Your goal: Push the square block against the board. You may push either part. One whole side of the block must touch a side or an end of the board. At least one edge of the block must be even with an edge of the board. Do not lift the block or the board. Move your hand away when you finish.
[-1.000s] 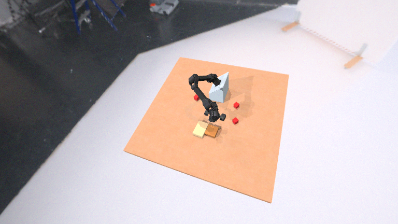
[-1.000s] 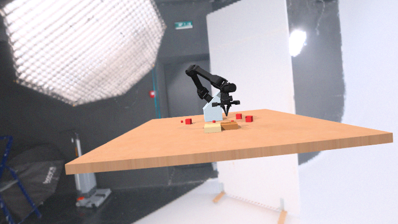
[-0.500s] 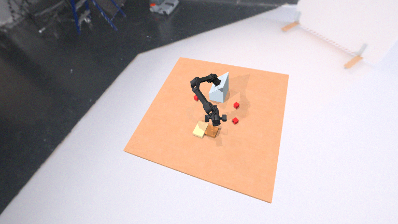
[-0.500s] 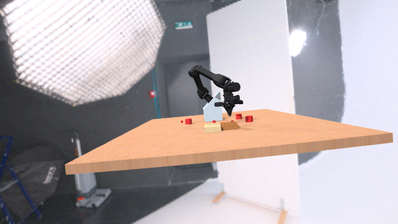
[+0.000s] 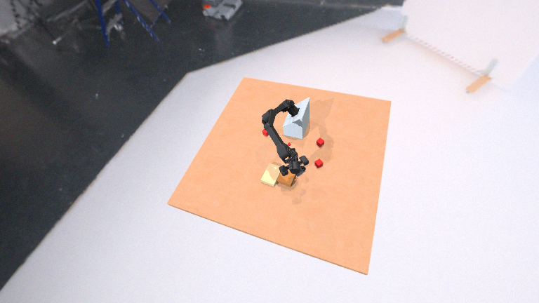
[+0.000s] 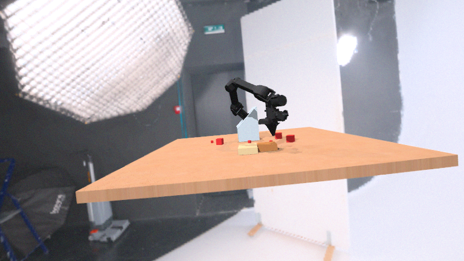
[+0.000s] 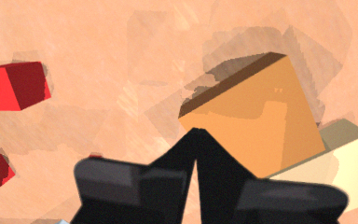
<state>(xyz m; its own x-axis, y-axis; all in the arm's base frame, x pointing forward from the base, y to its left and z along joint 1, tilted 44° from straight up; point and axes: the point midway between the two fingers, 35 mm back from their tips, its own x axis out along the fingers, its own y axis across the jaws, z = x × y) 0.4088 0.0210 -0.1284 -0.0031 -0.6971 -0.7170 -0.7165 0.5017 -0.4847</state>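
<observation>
My gripper tip is now 30 mm short of the square block, 50 mm to the left of it and 50 mm above it. Also, from my gripper tip: board (40 mm ahead, 150 mm to the right, 50 mm below).
</observation>
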